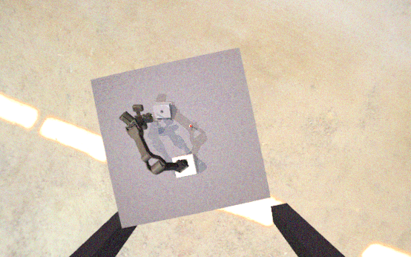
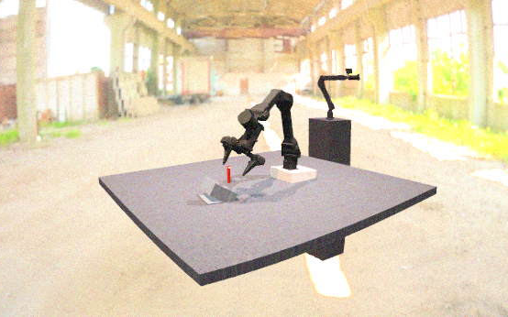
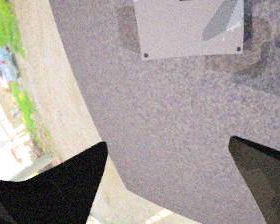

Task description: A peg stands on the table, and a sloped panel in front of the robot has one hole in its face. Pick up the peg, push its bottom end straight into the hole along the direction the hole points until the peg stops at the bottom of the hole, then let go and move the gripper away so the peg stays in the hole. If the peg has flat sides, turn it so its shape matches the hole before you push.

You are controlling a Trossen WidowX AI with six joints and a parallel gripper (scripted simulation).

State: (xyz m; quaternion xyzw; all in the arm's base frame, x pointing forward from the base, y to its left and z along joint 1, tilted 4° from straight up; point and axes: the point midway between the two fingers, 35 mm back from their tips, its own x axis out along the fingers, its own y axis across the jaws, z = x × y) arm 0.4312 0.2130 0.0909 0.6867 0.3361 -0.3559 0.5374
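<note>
My gripper tip is now 32 cm to the left of the red peg, 16 cm past it and 9 cm above it. Round my gripper tip: sloped panel: 12 cm to the right, 11 cm below, 1 cm ahead.
</note>
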